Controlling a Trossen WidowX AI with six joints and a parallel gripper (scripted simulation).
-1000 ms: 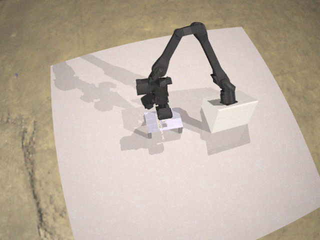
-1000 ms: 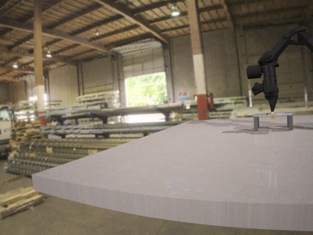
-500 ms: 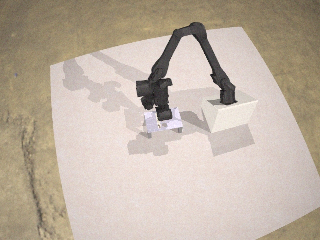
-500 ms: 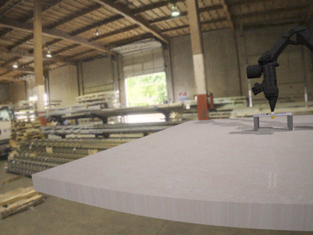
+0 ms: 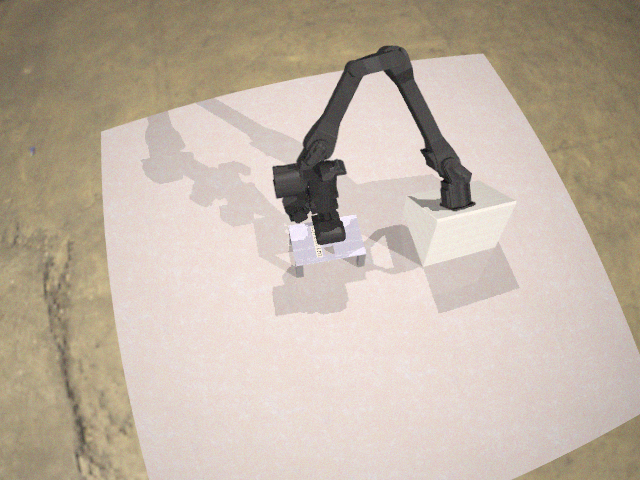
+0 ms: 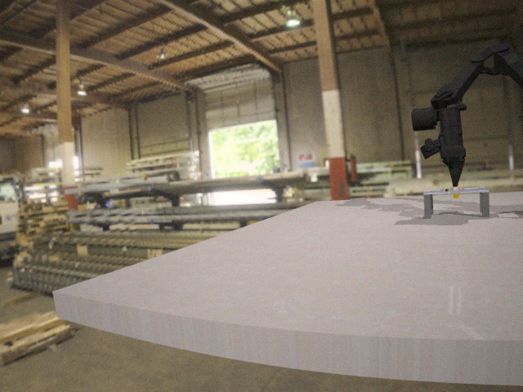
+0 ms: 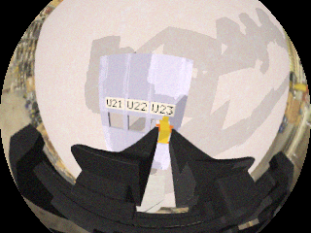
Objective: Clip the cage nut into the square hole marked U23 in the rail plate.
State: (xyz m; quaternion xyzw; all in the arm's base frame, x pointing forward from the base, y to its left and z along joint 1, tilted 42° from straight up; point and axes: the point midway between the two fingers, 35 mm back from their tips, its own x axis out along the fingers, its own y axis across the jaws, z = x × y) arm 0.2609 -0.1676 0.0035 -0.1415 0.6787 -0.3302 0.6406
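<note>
My gripper tip is now 10 mm above the cage nut. From my gripper tip the other things lie so: label: 30 mm to the left, 30 mm ahead, 10 mm below.
</note>
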